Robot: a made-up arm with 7 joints. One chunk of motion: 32 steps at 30 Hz.
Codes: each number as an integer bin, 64 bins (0 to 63) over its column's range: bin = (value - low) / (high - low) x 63, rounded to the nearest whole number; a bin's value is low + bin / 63 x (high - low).
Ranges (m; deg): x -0.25..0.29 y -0.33..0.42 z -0.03..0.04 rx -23..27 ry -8..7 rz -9..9
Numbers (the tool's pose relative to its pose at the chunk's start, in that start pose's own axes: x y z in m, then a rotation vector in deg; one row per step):
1: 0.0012 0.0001 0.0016 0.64 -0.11 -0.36
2: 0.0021 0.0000 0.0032 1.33 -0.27 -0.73
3: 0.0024 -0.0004 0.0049 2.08 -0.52 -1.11
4: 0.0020 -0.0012 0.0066 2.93 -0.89 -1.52
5: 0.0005 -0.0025 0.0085 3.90 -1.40 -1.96
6: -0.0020 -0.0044 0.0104 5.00 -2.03 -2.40
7: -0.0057 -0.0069 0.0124 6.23 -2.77 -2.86
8: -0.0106 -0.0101 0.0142 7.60 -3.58 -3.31
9: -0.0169 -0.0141 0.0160 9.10 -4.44 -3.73
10: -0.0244 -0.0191 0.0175 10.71 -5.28 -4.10
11: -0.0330 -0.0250 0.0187 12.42 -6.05 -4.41
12: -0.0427 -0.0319 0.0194 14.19 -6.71 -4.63
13: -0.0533 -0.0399 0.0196 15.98 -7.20 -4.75
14: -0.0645 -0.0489 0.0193 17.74 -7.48 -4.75
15: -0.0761 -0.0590 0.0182 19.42 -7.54 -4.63
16: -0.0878 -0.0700 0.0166 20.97 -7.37 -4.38
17: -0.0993 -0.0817 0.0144 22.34 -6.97 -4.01
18: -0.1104 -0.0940 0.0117 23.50 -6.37 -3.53
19: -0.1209 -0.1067 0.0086 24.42 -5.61 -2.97
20: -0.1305 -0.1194 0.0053 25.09 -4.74 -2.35
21: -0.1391 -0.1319 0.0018 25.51 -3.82 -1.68
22: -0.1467 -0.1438 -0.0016 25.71 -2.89 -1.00
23: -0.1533 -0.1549 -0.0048 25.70 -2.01 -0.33
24: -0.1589 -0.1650 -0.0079 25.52 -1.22 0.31
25: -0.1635 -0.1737 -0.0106 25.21 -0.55 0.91
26: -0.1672 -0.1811 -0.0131 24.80 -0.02 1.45
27: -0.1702 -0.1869 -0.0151 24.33 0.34 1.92
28: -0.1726 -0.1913 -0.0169 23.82 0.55 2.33
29: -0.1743 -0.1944 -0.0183 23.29 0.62 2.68
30: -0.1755 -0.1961 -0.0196 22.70 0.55 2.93
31: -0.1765 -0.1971 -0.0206 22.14 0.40 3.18
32: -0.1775 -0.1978 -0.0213 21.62 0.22 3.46
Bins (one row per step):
1: 29 28 28 30 33 30
2: 29 28 30 31 32 29
3: 29 28 31 32 31 28
4: 29 28 33 33 30 26
5: 29 28 35 34 28 25
6: 29 27 36 35 25 23
7: 29 27 38 37 22 21
8: 28 27 40 39 19 20
9: 27 27 41 40 15 18
10: 26 26 43 42 11 17
11: 25 26 44 45 8 16
12: 24 25 44 47 5 15
13: 23 24 45 49 3 15
14: 22 24 44 51 2 15
15: 20 23 43 53 2 15
16: 19 22 42 55 3 16
17: 18 21 40 57 4 17
18: 16 20 38 59 7 19
19: 15 19 35 60 10 21
20: 14 18 32 61 14 23
21: 13 17 29 61 18 26
22: 12 16 26 61 21 28
23: 11 15 23 61 25 30
24: 11 14 20 61 28 33
25: 10 13 17 61 31 35
26: 10 13 15 60 34 37
27: 9 12 13 60 35 38
28: 9 12 12 59 36 40
29: 9 11 11 58 36 41
30: 9 11 9 58 36 42
31: 9 11 8 57 35 43
32: 8 11 8 56 35 44

